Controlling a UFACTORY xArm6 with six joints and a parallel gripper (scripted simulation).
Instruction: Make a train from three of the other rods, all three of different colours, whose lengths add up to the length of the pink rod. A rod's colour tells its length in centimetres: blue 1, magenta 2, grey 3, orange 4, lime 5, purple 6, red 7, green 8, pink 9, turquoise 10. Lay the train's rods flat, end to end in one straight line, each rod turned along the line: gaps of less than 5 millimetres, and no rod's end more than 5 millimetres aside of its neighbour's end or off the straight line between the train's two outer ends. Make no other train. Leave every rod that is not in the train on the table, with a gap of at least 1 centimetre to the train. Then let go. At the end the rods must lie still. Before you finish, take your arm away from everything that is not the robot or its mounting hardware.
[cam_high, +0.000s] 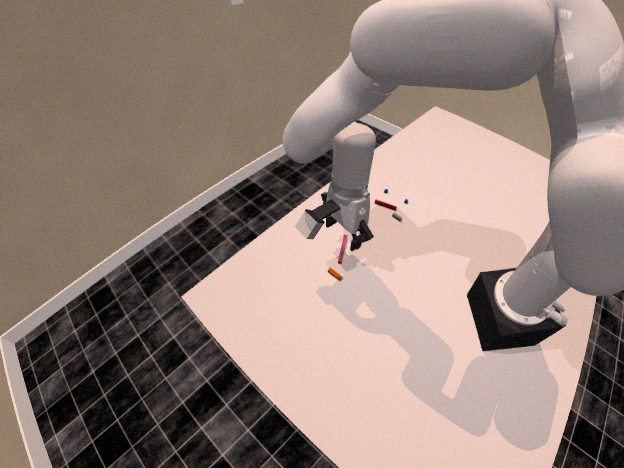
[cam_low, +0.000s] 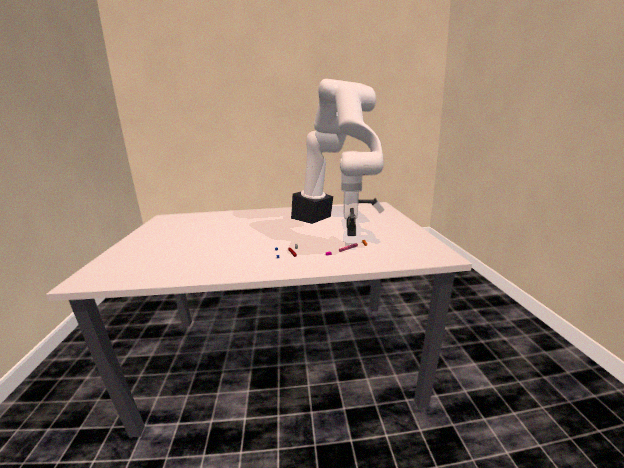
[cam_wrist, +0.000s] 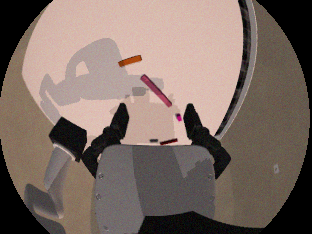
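The magenta rod is 50 mm ahead of my hand, 90 mm to the right of it and 70 mm below it. The rest, counted from my hand: orange rod 40 mm behind, 60 mm to the left, 70 mm below; grey rod 30 mm behind, 210 mm to the right, 70 mm below; pink rod 10 mm to the right, 70 mm below.
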